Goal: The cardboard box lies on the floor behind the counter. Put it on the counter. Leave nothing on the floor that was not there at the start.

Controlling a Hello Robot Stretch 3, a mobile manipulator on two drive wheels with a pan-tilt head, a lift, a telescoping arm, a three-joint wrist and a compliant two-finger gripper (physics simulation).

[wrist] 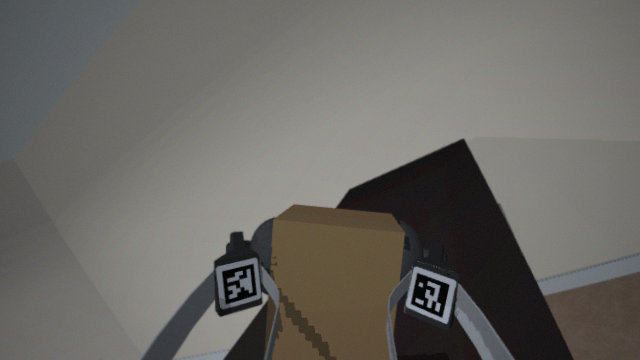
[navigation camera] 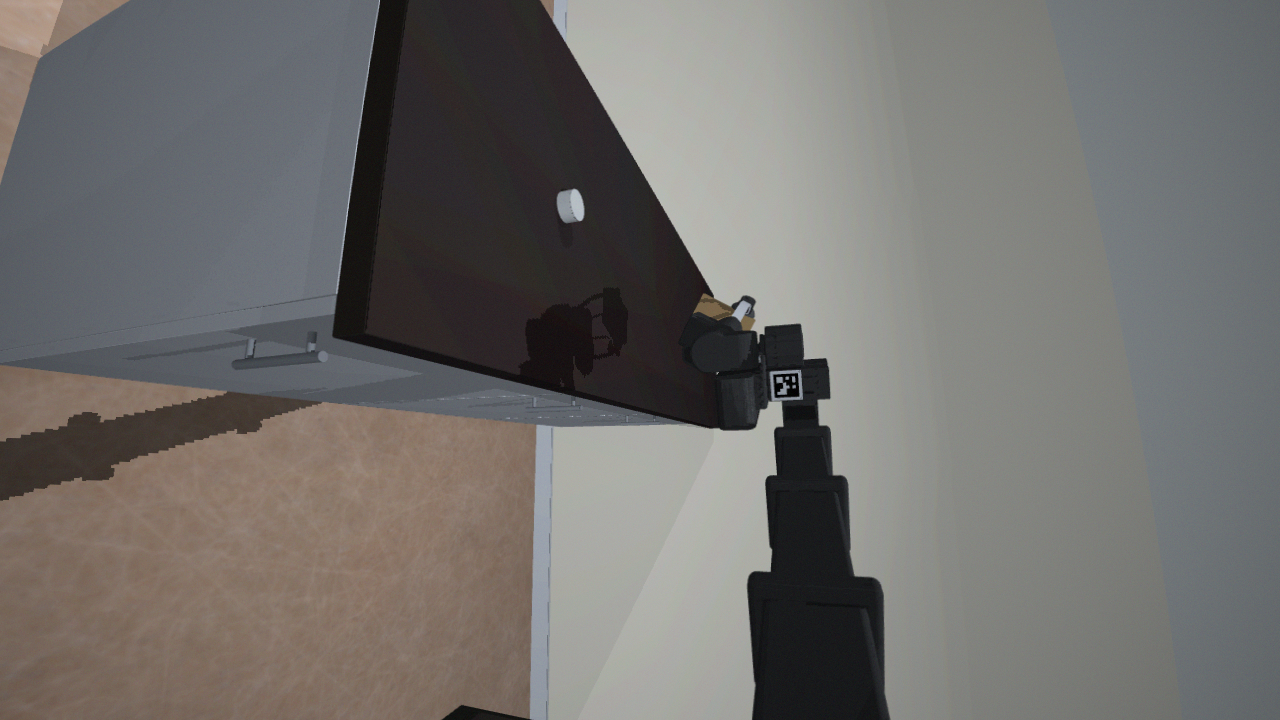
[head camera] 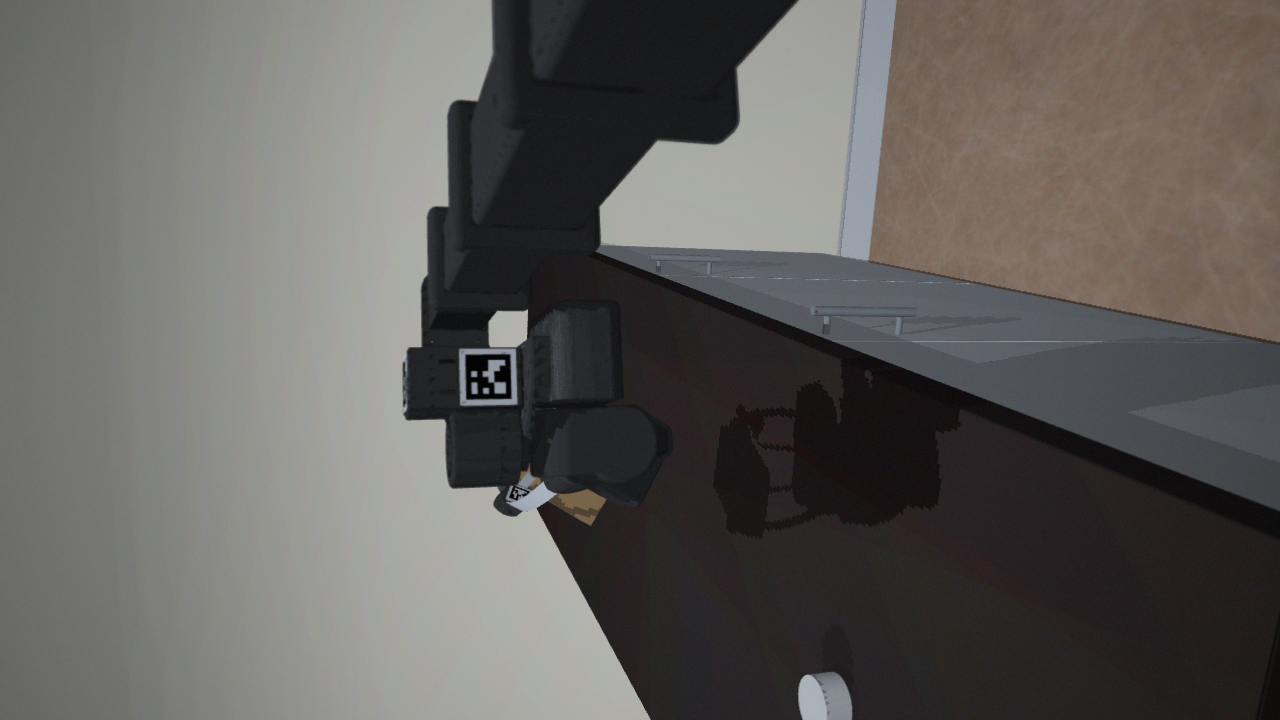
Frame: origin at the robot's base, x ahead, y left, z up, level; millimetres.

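Where they show: gripper, fingertip midpoint: (wrist: 335,244).
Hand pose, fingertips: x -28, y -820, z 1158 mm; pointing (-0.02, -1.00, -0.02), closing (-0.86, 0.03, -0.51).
Each offset is from my fingertips to the top centre of the thing. Level surfaces: height alone.
The cardboard box @(13 mm ahead, 16 mm left, 36 mm up) (head camera: 583,505) (navigation camera: 713,307) (wrist: 337,280) is brown and sits between both fingertips in the wrist view. My gripper (wrist: 335,244) is shut on it. In the head and navigation views the wrist hides most of the box. The counter @(248 mm down) (head camera: 716,573) (navigation camera: 465,179) (wrist: 425,200) has a dark glossy top and grey cabinet sides. The gripper and box are held up above the level of the counter top, and the shadow of the arm and gripper falls on that top. The exact height of the box over the top cannot be told.
A white round object @(225 mm ahead, 55 mm left, 224 mm down) (head camera: 823,695) (navigation camera: 570,205) stands on the counter top. Bar handles (head camera: 863,311) (navigation camera: 279,360) stick out from the cabinet fronts. A pale wall (head camera: 223,358) (navigation camera: 805,179) (wrist: 250,125) rises beyond the counter. Brown floor @(1158 mm down) (head camera: 1074,134) (navigation camera: 358,555) lies in front of the cabinets.
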